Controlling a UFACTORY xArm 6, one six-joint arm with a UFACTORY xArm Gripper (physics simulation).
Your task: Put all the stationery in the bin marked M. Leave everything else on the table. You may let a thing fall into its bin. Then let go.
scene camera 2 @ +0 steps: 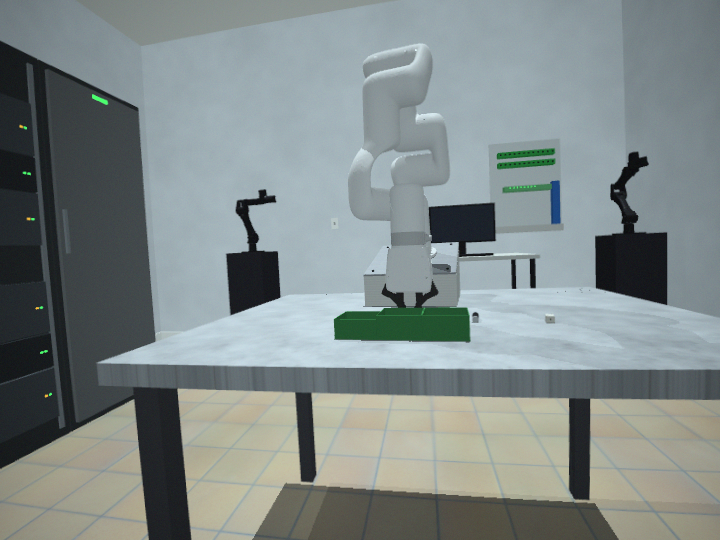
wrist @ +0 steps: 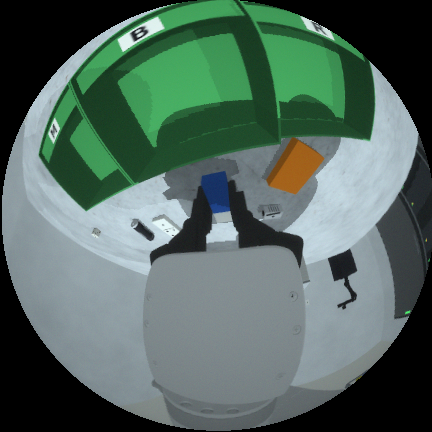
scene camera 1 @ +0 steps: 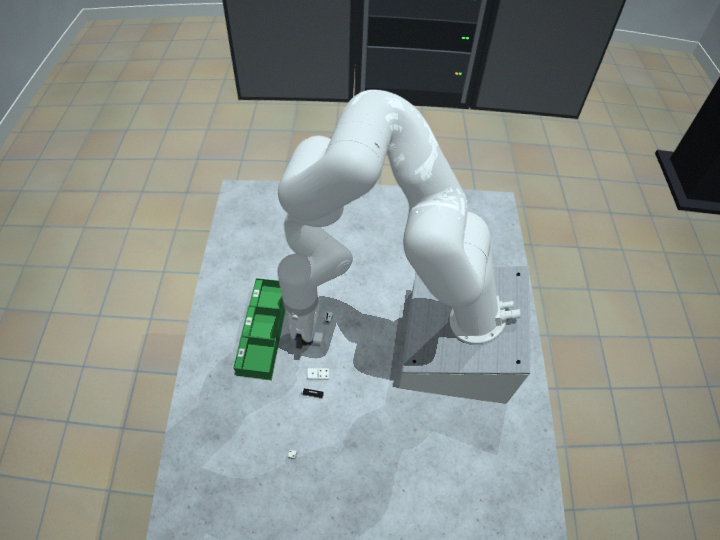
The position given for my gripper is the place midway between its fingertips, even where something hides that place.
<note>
I see my gripper [wrist: 218, 192], an orange block [wrist: 298, 161], a green three-part bin [scene camera 2: 452, 323] and a blue-and-white eraser [wrist: 214, 185].
The green three-part bin is seen too in the wrist view [wrist: 184, 90] and in scene camera 1 [scene camera 1: 257, 350]. Scene camera 2 does not show the orange block, which is hidden by the green three-part bin. Scene camera 2 does not show the blue-and-white eraser, which is hidden by the green three-part bin.
</note>
